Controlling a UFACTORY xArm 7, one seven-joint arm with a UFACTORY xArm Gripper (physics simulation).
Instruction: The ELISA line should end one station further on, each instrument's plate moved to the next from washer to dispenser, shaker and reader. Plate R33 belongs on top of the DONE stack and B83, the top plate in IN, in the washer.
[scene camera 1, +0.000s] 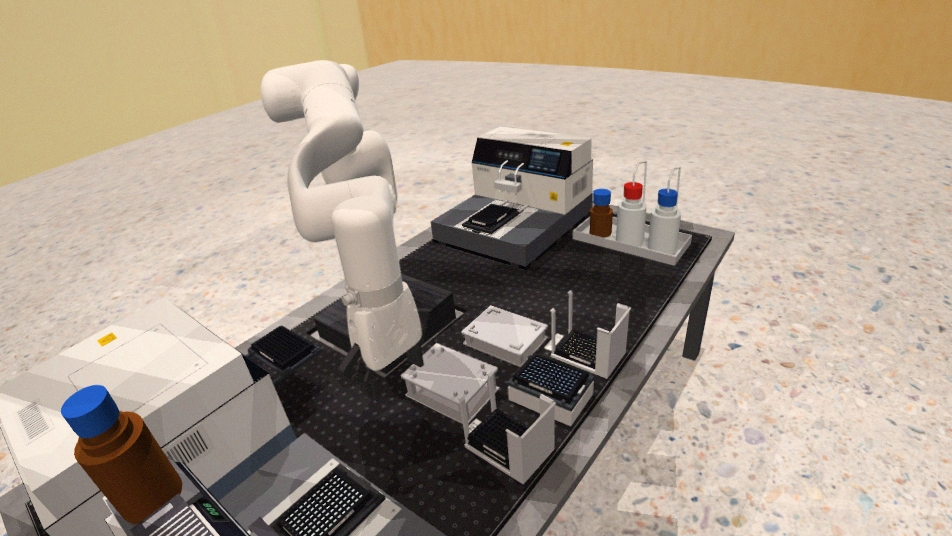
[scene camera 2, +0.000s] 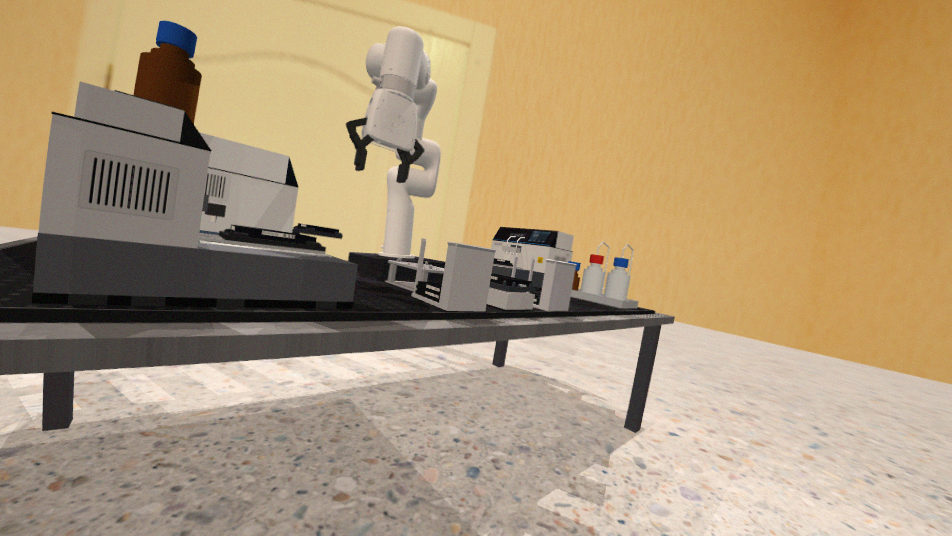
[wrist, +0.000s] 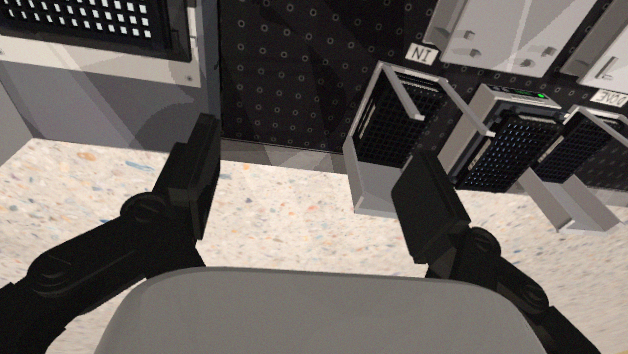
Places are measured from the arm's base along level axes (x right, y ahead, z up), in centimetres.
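Pixels of known places: gripper, fingertip midpoint: (scene camera 1: 394, 379) (scene camera 2: 380, 176) (wrist: 317, 158); arm's base, link origin: (scene camera 2: 396, 256).
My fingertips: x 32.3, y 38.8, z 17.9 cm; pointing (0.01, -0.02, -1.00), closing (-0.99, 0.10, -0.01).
Note:
Ahead of a thing's pixels: the offset from my fingertips to its top centre. "spot": to the spot under its first point.
My gripper (scene camera 1: 381, 372) (scene camera 2: 381, 174) (wrist: 317, 158) is open and empty, high above the table, pointing down. The IN stack of black plates {dx -13.2, dy +11.3, dz -20.3 cm} (scene camera 1: 496, 434) (wrist: 390, 125) sits in its rack. The shaker {spot: dx -23.6, dy +7.2, dz -21.1 cm} (wrist: 480, 107) beside it bears a plate with bluish wells {dx -28.4, dy +12.2, dz -16.9 cm} (scene camera 1: 551, 377) (wrist: 512, 145). The DONE stack {dx -44.2, dy +13.5, dz -21.6 cm} (scene camera 1: 578, 347) (wrist: 575, 145) sits in its rack beyond. A white-welled plate {dx +17.5, dy -3.0, dz -14.0 cm} (scene camera 1: 326, 502) (scene camera 2: 263, 234) (wrist: 80, 17) lies on the near-left instrument. A dark plate (scene camera 1: 281, 346) (scene camera 2: 318, 231) lies on the back-left instrument's tray. Another dark plate {dx -79.8, dy -34.2, dz -13.4 cm} (scene camera 1: 492, 216) lies on the far nozzle instrument. Plate codes are unreadable.
Two pale raised platforms {spot: dx -20.1, dy -6.3, dz -17.8 cm} (scene camera 1: 451, 372) {spot: dx -39.3, dy -5.3, dz -20.0 cm} (scene camera 1: 504, 330) stand beside the racks. Upright posts and tall end walls flank both stacks. A brown bottle {spot: dx +34.6, dy -10.6, dz +10.0 cm} (scene camera 1: 126, 459) (scene camera 2: 167, 79) stands on the near-left instrument. A bottle tray {spot: dx -91.3, dy +20.4, dz -21.2 cm} (scene camera 1: 676, 256) stands by the far instrument.

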